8 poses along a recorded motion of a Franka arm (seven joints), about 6.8 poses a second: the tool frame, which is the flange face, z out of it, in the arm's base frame.
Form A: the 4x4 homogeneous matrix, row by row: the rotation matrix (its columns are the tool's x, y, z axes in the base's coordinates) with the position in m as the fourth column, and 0 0 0 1 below. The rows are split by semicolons.
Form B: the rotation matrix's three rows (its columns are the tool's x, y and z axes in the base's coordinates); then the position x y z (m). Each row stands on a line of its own. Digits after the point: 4 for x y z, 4 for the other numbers.
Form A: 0.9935, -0.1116, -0.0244, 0.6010; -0.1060, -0.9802, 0.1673, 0.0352; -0.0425, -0.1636, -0.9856, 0.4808; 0, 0, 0, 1
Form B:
0.9935, -0.1116, -0.0244
-0.1060, -0.9802, 0.1673
-0.0425, -0.1636, -0.9856
0.6010, 0.0352, 0.4808

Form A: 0.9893, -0.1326, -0.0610, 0.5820; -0.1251, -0.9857, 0.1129, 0.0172; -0.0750, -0.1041, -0.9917, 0.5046; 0, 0, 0, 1
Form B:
0.9893, -0.1326, -0.0610
-0.1251, -0.9857, 0.1129
-0.0750, -0.1041, -0.9917
0.5820, 0.0172, 0.5046

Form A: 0.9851, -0.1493, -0.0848, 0.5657; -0.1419, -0.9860, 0.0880, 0.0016; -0.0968, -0.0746, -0.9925, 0.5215; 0, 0, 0, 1
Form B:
0.9851, -0.1493, -0.0848
-0.1419, -0.9860, 0.0880
-0.0968, -0.0746, -0.9925
0.5657, 0.0016, 0.5215

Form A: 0.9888, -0.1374, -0.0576, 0.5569; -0.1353, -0.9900, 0.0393, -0.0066; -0.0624, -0.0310, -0.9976, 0.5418; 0, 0, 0, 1
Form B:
0.9888, -0.1374, -0.0576
-0.1353, -0.9900, 0.0393
-0.0624, -0.0310, -0.9976
0.5569, -0.0066, 0.5418

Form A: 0.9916, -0.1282, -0.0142, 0.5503; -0.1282, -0.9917, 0.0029, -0.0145; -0.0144, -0.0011, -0.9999, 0.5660; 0, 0, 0, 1
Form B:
0.9916, -0.1282, -0.0142
-0.1282, -0.9917, 0.0029
-0.0144, -0.0011, -0.9999
0.5503, -0.0145, 0.5660

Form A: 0.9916, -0.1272, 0.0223, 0.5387; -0.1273, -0.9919, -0.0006, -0.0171; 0.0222, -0.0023, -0.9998, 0.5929; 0, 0, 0, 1
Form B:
0.9916, -0.1272, 0.0223
-0.1273, -0.9919, -0.0006
0.0222, -0.0023, -0.9998
0.5387, -0.0171, 0.5929

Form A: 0.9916, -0.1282, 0.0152, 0.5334; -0.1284, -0.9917, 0.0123, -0.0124; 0.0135, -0.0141, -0.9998, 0.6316; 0, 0, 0, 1
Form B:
0.9916, -0.1282, 0.0152
-0.1284, -0.9917, 0.0123
0.0135, -0.0141, -0.9998
0.5334, -0.0124, 0.6316

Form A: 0.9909, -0.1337, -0.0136, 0.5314; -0.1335, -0.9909, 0.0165, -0.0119; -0.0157, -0.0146, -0.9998, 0.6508; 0, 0, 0, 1
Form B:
0.9909, -0.1337, -0.0136
-0.1335, -0.9909, 0.0165
-0.0157, -0.0146, -0.9998
0.5314, -0.0119, 0.6508

